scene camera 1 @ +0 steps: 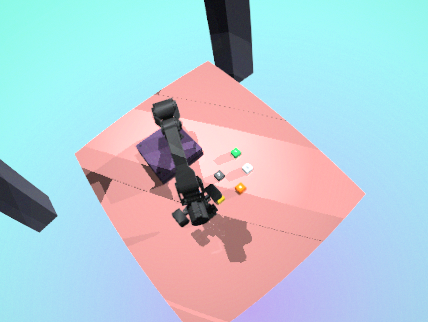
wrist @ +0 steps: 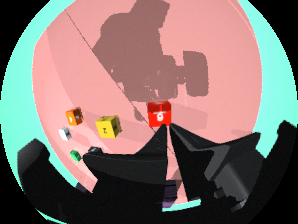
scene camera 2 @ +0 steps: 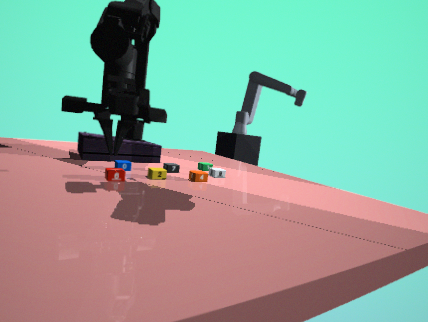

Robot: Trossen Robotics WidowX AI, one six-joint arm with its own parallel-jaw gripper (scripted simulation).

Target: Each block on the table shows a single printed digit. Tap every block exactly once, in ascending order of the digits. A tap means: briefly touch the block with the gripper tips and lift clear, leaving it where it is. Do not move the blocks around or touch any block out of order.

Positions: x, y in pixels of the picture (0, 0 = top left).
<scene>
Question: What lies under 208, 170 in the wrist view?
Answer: The gripper.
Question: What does the gripper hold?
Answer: Nothing.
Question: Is the gripper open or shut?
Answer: Shut.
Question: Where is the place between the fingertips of the gripper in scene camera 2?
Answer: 112, 155
</scene>
